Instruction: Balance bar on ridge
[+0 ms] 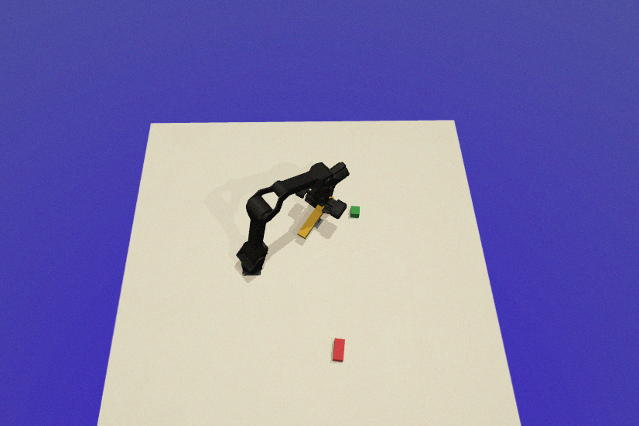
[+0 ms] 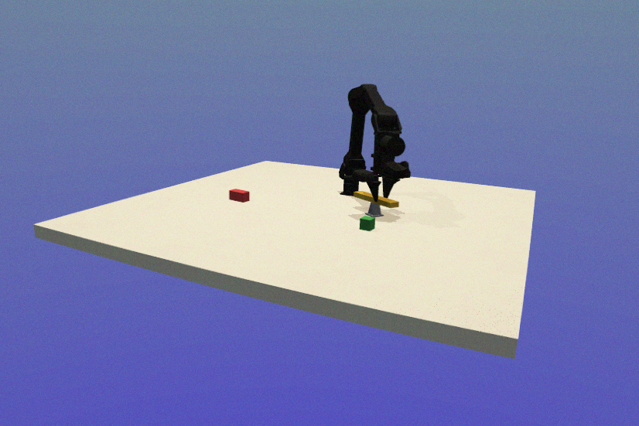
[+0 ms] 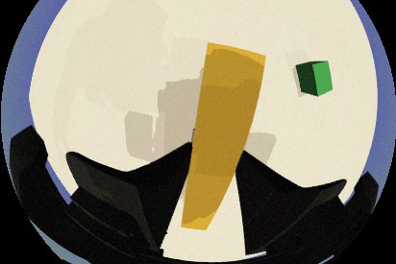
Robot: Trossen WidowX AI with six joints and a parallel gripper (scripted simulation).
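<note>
My gripper tip is 2 cm past the yellow bar and 2 cm to the left of it. Round my gripper tip: red block: 5 cm ahead, 50 cm to the right, 4 cm below; then green cube: 13 cm ahead, 1 cm to the left, 4 cm below.
</note>
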